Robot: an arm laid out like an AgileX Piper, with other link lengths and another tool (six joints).
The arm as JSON. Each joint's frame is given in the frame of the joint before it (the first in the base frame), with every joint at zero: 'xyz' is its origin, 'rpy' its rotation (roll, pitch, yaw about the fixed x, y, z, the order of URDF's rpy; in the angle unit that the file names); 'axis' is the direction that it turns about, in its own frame. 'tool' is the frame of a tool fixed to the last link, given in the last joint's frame.
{
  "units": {
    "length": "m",
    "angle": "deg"
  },
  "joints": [
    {
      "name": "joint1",
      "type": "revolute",
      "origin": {
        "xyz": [
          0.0,
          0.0,
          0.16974
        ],
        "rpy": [
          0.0,
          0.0,
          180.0
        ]
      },
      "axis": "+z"
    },
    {
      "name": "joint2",
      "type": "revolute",
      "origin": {
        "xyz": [
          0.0,
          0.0,
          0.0
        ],
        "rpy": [
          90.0,
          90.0,
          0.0
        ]
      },
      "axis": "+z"
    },
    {
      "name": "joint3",
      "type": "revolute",
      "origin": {
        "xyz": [
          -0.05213,
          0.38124,
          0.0
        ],
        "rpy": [
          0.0,
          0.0,
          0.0
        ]
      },
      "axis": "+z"
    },
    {
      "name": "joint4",
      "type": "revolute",
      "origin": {
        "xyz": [
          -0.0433,
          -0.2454,
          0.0
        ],
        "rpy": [
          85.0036,
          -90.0,
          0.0
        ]
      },
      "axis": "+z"
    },
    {
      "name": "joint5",
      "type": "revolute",
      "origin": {
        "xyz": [
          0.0,
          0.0,
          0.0
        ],
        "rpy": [
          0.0,
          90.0,
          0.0
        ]
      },
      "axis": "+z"
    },
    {
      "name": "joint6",
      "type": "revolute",
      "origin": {
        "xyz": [
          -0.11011,
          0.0,
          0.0
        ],
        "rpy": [
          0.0,
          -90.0,
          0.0
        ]
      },
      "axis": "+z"
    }
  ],
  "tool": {
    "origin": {
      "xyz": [
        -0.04,
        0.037,
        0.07
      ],
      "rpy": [
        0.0,
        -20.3,
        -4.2
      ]
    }
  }
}
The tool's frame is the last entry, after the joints.
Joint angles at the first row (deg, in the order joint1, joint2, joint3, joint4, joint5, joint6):
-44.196, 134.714, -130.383, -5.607, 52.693, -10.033
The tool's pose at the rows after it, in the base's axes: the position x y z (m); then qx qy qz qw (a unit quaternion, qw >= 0):
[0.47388 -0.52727 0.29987 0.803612 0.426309 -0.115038 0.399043]
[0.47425 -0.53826 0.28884 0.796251 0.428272 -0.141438 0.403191]
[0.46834 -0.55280 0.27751 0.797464 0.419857 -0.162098 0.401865]
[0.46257 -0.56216 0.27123 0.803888 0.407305 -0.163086 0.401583]
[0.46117 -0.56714 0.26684 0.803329 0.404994 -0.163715 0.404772]
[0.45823 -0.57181 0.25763 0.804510 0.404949 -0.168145 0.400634]
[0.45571 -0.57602 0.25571 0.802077 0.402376 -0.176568 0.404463]
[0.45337 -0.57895 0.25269 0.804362 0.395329 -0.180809 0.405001]
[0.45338 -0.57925 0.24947 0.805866 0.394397 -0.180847 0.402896]
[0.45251 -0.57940 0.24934 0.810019 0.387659 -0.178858 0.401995]
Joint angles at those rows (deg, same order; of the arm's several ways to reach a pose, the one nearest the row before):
-44.197, 137.783, -133.829, -7.097, 54.440, -10.033
-44.196, 140.315, -136.658, -10.527, 55.162, -9.491
-44.855, 142.949, -140.009, -12.904, 56.495, -8.478
-45.630, 144.000, -140.935, -13.042, 56.161, -7.464
-46.003, 144.542, -140.937, -13.175, 55.185, -7.464
-46.395, 145.332, -140.941, -13.430, 54.956, -7.465
-46.563, 145.694, -140.939, -14.731, 54.382, -6.959
-46.668, 146.054, -140.934, -15.608, 54.045, -5.781
-46.668, 146.304, -140.937, -15.608, 54.047, -5.526
-46.668, 146.303, -140.939, -15.607, 54.049, -4.587

